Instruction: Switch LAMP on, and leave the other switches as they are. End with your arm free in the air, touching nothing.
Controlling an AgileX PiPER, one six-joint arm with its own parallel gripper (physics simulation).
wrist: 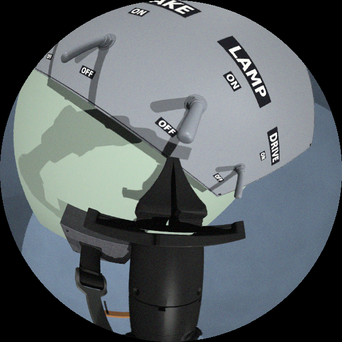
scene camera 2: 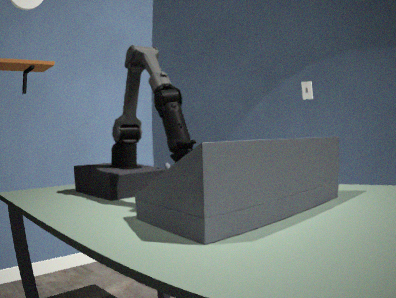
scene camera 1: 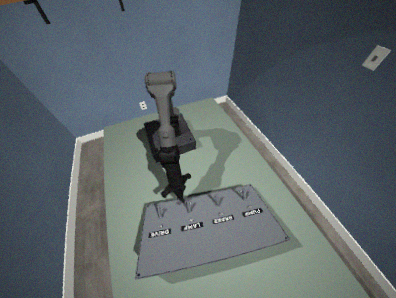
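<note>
The LAMP switch is a grey toggle lever on the sloped grey panel; its lever leans to the OFF side. My gripper is shut and empty. In the wrist view its tips appear near the panel's lower edge, just below the LAMP lever's end, with a small gap in between. The DRIVE switch, the BRAKE switch and the PUMP switch also lean to OFF. In scene camera 2 the panel's side hides the switches and the fingertips.
The arm's dark base block stands behind the panel on the green table. Blue walls stand around it. An orange shelf is on the wall at the left in scene camera 2.
</note>
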